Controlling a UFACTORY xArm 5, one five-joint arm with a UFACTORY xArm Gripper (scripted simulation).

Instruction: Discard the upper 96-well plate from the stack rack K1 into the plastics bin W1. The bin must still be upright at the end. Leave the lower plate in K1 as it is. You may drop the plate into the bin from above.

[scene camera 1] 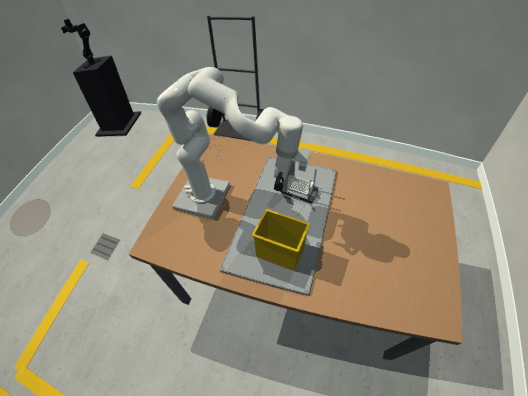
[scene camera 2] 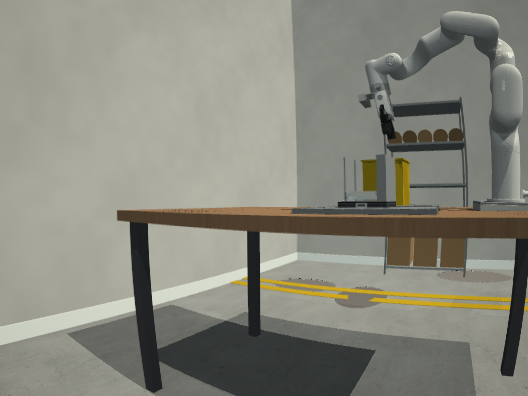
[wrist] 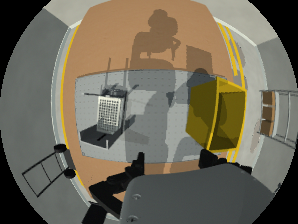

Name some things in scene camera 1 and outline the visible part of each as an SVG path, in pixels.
A yellow plastics bin W1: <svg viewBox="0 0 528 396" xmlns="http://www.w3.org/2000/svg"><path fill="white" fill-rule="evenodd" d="M266 209L252 234L255 242L256 257L295 271L305 248L307 230L310 223Z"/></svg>
